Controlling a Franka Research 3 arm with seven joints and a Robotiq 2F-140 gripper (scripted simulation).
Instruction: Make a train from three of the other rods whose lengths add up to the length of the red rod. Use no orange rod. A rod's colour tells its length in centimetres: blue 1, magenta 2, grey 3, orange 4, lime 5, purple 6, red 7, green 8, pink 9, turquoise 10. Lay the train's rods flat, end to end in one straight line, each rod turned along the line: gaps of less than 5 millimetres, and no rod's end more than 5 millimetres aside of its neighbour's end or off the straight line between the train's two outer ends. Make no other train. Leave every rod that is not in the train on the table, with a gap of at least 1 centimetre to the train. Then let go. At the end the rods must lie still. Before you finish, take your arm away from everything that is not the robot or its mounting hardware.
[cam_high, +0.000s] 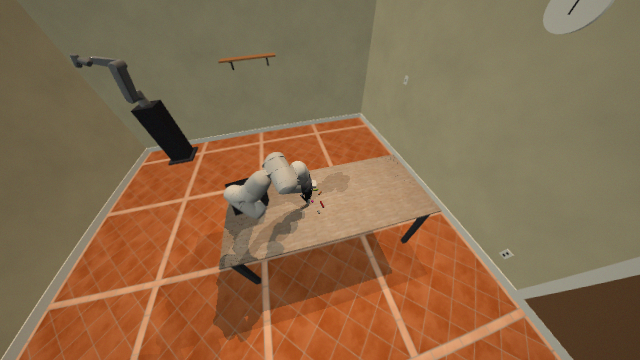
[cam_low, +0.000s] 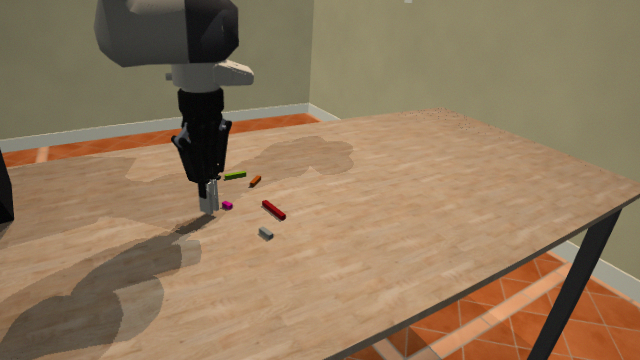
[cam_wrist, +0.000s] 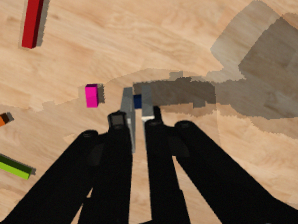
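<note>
Now: hand 4 cm short of the magenta rod, 4 cm above it and 2 cm to the right of it. Round my hand: blue rod (3 cm below); then orange rod (13 cm ahead, 9 cm to the left, 4 cm below); then red rod (12 cm ahead, 4 cm to the right, 4 cm below).
</note>
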